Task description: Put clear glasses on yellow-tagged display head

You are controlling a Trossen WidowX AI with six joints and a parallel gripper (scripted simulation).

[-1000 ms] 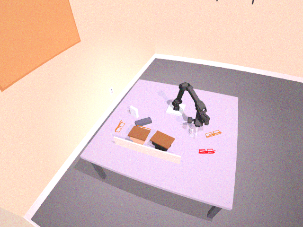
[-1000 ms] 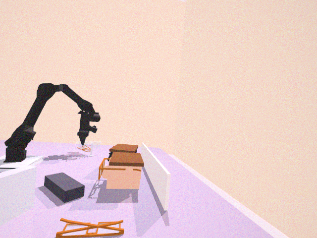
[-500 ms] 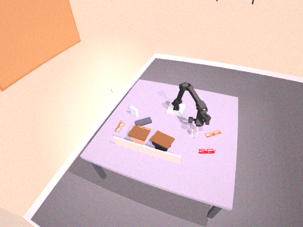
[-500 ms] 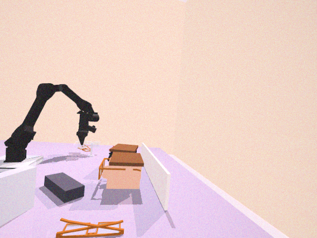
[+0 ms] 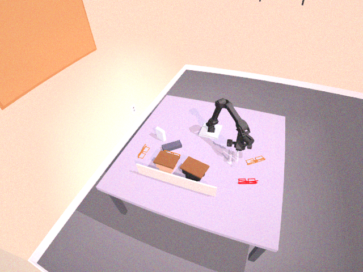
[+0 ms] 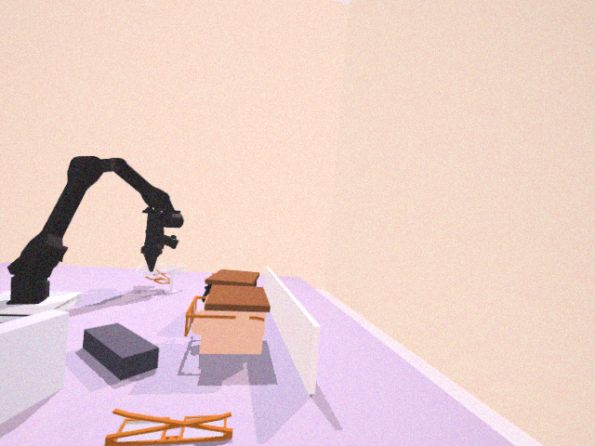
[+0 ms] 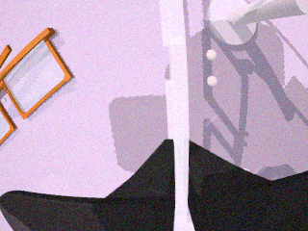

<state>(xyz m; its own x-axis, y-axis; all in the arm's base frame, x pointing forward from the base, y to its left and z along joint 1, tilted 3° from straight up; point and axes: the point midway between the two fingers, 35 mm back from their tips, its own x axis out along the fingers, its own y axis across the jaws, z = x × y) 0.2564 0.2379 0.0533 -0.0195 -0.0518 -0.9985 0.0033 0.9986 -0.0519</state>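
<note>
Right now my gripper tip is 70 mm short of the white stand, 50 mm to the left of it and 40 mm above it. The rest, counted from my gripper tip: dark head 210 mm ahead, 290 mm to the right; tan head 180 mm ahead, 510 mm to the right; white panel 330 mm ahead, 430 mm to the right, 10 mm below.
</note>
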